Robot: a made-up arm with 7 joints.
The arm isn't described. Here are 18 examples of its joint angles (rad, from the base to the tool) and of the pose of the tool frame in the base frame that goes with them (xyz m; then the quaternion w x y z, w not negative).
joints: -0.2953 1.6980 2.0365 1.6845 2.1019 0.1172 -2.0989
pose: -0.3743 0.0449 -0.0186 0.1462 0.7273 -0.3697 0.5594
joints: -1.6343 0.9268 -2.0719 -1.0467 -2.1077 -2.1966 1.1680
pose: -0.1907 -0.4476 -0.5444 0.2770 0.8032 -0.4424 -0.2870
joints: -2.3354 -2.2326 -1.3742 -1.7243 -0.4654 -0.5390 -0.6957
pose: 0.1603 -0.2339 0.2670 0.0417 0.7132 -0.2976 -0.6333
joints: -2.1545 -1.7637 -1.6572 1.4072 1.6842 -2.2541 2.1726
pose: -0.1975 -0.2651 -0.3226 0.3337 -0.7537 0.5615 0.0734
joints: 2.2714 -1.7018 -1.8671 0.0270 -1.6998 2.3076 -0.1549
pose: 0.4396 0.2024 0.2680 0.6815 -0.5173 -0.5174 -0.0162
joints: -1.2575 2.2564 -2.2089 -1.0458 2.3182 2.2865 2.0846
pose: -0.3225 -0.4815 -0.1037 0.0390 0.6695 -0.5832 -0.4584
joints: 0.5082 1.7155 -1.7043 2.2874 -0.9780 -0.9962 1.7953
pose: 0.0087 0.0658 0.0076 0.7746 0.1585 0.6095 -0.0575
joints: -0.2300 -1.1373 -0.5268 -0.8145 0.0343 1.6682 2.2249
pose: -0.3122 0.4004 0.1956 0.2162 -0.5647 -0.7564 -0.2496
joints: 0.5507 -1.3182 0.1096 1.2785 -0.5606 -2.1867 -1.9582
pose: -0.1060 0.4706 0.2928 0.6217 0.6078 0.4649 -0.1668
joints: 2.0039 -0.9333 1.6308 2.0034 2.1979 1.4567 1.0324
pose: -0.0914 0.1934 -0.1457 0.0175 0.6848 -0.5152 -0.5151
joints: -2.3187 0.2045 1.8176 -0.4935 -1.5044 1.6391 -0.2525
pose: 0.2937 -0.1249 0.0178 0.0882 0.8284 0.5480 0.0751
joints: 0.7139 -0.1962 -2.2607 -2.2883 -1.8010 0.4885 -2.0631
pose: -0.1376 0.2749 -0.3329 0.0348 0.3843 -0.6448 0.6598
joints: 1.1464 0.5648 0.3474 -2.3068 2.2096 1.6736 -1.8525
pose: 0.0044 0.4117 0.1290 0.3056 0.3086 -0.3487 0.8306
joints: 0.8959 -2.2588 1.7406 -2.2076 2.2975 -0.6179 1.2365
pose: -0.0647 0.1864 -0.4486 0.0498 0.2950 -0.8795 0.3700
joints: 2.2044 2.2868 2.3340 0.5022 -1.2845 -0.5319 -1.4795
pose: 0.4631 0.1371 -0.0498 0.3866 -0.0132 0.0552 -0.9205
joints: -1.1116 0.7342 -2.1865 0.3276 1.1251 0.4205 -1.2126
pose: -0.0995 -0.3005 -0.1124 0.7841 0.4305 0.2077 0.3958
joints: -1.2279 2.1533 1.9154 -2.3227 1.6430 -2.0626 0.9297
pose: -0.5045 -0.0269 0.3114 0.7088 -0.3988 -0.1329 0.5665
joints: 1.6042 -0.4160 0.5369 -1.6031 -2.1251 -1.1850 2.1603
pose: -0.1222 0.4044 0.4043 0.8922 -0.0375 -0.1271 0.4319
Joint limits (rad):
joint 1: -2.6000..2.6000
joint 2: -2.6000..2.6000
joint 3: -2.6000..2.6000
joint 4: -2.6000..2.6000
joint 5: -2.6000..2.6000
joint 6: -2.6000..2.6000
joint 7: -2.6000..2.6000
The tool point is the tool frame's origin. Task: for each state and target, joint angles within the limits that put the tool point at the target. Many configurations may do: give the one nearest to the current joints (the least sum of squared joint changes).
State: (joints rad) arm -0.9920 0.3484 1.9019 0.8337 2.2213 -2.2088 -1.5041
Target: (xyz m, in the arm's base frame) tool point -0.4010 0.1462 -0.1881
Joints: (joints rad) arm -0.3856 0.7168 1.5788 1.1447 2.0469 -2.4474 -1.8591
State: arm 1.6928 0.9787 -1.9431 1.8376 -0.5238 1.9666 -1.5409
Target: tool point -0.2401 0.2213 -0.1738
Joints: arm 1.6251 0.9845 -2.0586 1.9115 -0.1051 1.9895 -1.5320
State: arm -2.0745 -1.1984 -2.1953 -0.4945 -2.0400 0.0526 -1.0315
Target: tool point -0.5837 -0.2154 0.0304
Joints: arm -1.1774 -1.2995 -1.8399 -0.6888 -2.0428 -0.6930 -1.8347
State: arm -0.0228 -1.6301 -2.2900 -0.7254 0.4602 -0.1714 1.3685
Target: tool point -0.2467 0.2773 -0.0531
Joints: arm -0.1664 -1.3994 -2.5833 -0.9739 0.4792 0.3496 1.4129
